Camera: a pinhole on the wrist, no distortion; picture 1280 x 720 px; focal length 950.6 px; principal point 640.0 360.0 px. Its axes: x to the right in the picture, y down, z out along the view. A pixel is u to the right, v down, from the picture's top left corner.
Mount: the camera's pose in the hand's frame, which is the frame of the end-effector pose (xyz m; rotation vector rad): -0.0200 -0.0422 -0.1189 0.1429 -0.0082 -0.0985
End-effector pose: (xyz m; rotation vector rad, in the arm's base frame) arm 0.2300 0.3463 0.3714 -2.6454 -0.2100 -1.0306
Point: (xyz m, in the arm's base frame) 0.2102 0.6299 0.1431
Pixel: 334.9 8.3
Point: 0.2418 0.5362 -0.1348
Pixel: 107.1 400.2
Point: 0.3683 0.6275 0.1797
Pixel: 670.5 179.2
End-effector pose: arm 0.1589 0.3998 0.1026 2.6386 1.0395 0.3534
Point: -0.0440 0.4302 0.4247
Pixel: behind the camera
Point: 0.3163 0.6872 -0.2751
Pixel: 1227.1 178.0
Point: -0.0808 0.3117 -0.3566
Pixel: 183.6 64.6
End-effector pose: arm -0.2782 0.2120 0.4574 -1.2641 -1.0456 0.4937
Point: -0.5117 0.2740 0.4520
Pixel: 516.3 516.1
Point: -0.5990 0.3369 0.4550
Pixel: 566.6 503.1
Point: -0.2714 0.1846 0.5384
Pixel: 971.1 145.4
